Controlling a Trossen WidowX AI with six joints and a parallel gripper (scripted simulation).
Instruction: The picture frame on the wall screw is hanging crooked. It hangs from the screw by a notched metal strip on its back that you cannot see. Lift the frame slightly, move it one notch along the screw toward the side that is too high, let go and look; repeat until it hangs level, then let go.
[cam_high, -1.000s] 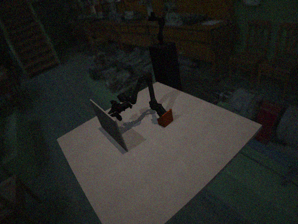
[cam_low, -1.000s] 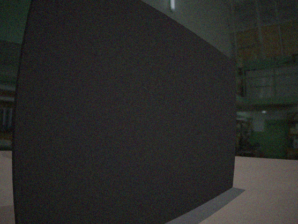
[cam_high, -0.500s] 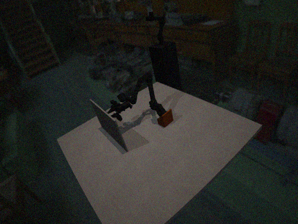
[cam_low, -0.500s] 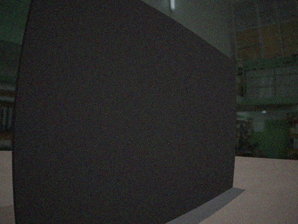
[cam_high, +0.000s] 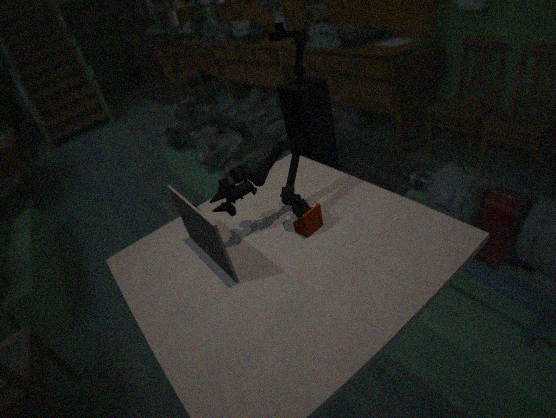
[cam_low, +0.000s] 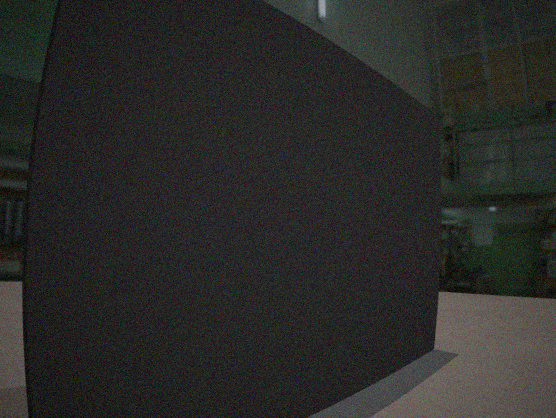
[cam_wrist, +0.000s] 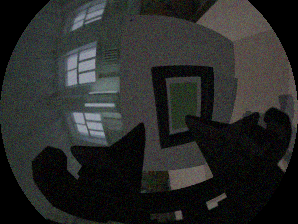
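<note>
The picture frame is 7 cm ahead of my gripper tip and 6 cm below it. Round my gripper tip: wall panel 9 cm ahead, 1 cm to the left, 7 cm below.
</note>
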